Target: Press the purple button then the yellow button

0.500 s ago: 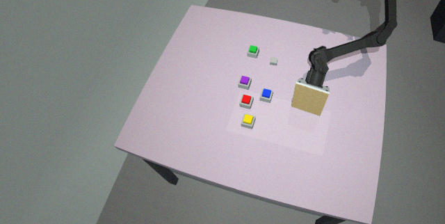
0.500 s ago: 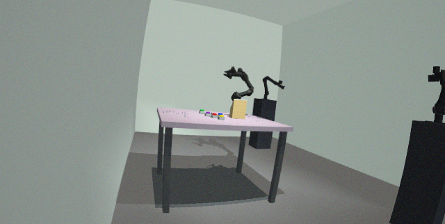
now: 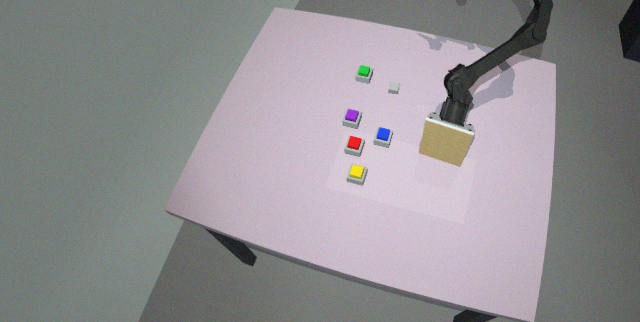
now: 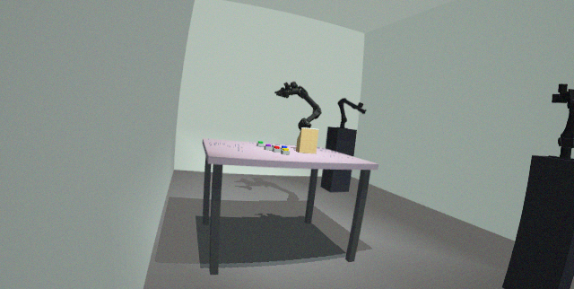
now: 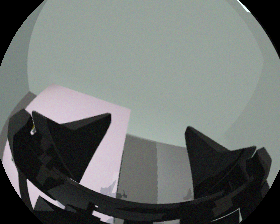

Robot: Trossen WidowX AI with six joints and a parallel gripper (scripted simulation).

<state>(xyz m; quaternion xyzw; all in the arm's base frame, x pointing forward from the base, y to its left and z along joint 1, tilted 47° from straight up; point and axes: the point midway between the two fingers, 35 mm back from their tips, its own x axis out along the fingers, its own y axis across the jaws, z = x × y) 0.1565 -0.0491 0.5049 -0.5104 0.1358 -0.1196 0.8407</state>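
The purple button lies 41 cm below my gripper tip, 40 cm to the left of it and 13 cm ahead of it. From my gripper tip the other things lie so: green button: 41 cm below, 22 cm to the left, 15 cm ahead; small grey block: 43 cm below, 25 cm to the left, 4 cm ahead; blue button: 44 cm to the left, 41 cm below, 2 cm ahead.
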